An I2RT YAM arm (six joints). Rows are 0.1 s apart.
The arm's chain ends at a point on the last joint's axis. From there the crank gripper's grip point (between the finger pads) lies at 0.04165 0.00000 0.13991 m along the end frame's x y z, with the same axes.
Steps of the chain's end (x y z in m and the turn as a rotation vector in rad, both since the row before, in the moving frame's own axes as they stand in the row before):
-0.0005, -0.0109, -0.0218, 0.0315, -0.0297, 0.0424
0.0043, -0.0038, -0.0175, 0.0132, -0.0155, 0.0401
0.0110, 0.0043, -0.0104, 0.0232, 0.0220, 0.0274
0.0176, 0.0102, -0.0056, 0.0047, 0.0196, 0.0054
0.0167, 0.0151, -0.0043, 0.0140, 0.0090, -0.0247
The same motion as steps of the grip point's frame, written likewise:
-0.0046, -0.0136, -0.0207, 0.0315, -0.0297, 0.0424
0.0021, -0.0040, -0.0169, 0.0132, -0.0155, 0.0401
0.0141, 0.0022, -0.0114, 0.0232, 0.0220, 0.0274
0.0203, 0.0098, -0.0064, 0.0047, 0.0196, 0.0054
0.0179, 0.0121, -0.0047, 0.0140, 0.0090, -0.0247

